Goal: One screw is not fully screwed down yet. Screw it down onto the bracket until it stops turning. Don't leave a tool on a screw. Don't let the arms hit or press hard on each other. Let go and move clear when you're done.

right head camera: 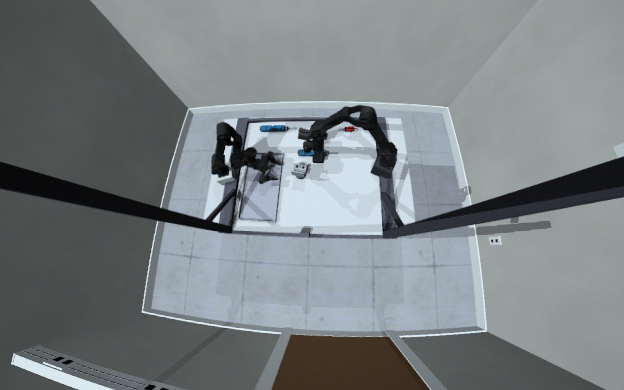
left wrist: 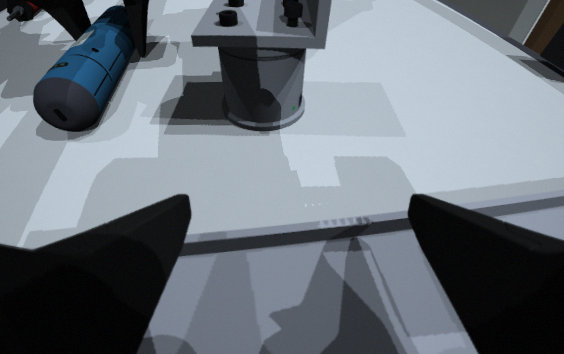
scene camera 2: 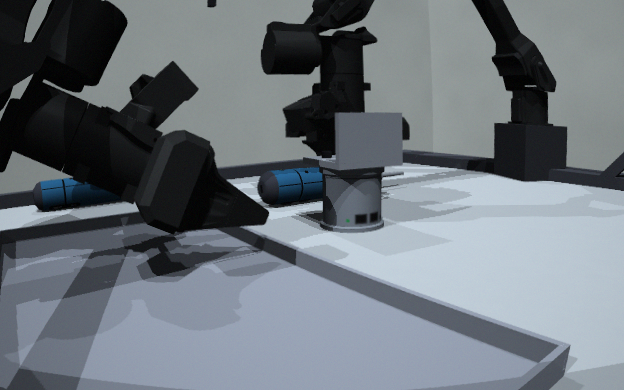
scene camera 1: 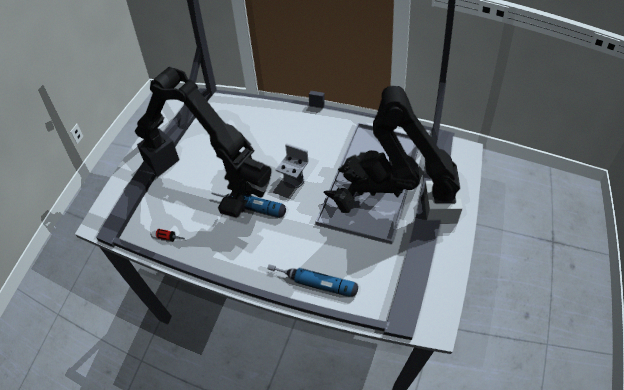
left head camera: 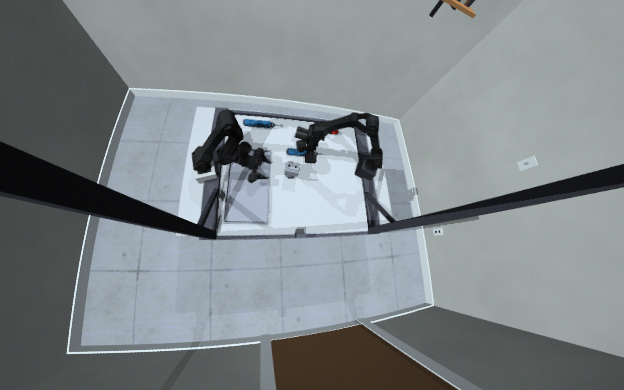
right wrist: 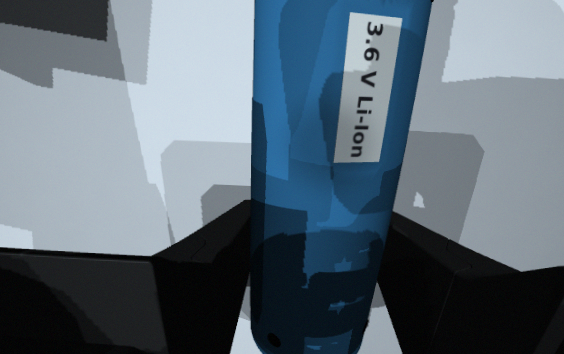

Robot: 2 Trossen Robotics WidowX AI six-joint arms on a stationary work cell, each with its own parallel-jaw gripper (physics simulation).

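Frame: origin at the left arm's base, x ahead, y left, z up, level; metres.
Seen in the pictures: left gripper, between the fingertips: (right head camera: 279, 172) (left wrist: 300, 205) (scene camera 2: 246, 209) (scene camera 1: 331, 181) (left head camera: 269, 170); right gripper, between the fingertips: (right head camera: 318, 154) (left wrist: 121, 57) (scene camera 1: 245, 205) (left head camera: 306, 154) (right wrist: 310, 213); left arm's base, origin of its link: (right head camera: 223, 171) (scene camera 1: 444, 194) (left head camera: 203, 167); right arm's base, origin of its link: (right head camera: 386, 162) (scene camera 2: 530, 124) (scene camera 1: 154, 142) (left head camera: 370, 165).
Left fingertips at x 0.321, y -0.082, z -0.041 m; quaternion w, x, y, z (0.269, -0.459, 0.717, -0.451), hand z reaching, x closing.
Offsets run from my left fingertips to a thing's top centre.
The grey bracket (scene camera 1: 291, 167) (scene camera 2: 368, 139) (left wrist: 272, 42) sits on a round grey pedestal (scene camera 2: 352, 197) (left wrist: 262, 90). Black screws show on it; in the left wrist view one screw {dx +0.090, dy -0.041, dz +0.045 m} (left wrist: 293, 12) stands raised with its shank showing, beside a lower screw {dx +0.105, dy -0.008, dz +0.040 m} (left wrist: 228, 18). My right gripper (right wrist: 310, 213) is shut on the body of a blue electric screwdriver {dx +0.243, dy +0.066, dz +0.010 m} (scene camera 1: 269, 207) (left wrist: 90, 65) (right wrist: 300, 125), which lies level at the table top beside the pedestal, its bit pointing away from my left arm. My left gripper (left wrist: 300, 205) is open and empty, low over the tray's edge, facing the bracket.
A second blue screwdriver {dx +0.044, dy +0.312, dz +0.009 m} (left head camera: 257, 123) (right head camera: 273, 128) (scene camera 1: 325, 283) with a wider tip lies near the table edge. A small red screwdriver {dx +0.463, dy +0.188, dz -0.003 m} (right head camera: 349, 129) (scene camera 1: 164, 234) lies nearer the right arm's side. The shallow grey tray (scene camera 2: 430, 295) is under the left gripper. A small dark block {dx +0.054, dy -0.378, dz +0.025 m} (scene camera 1: 316, 99) stands at the far edge.
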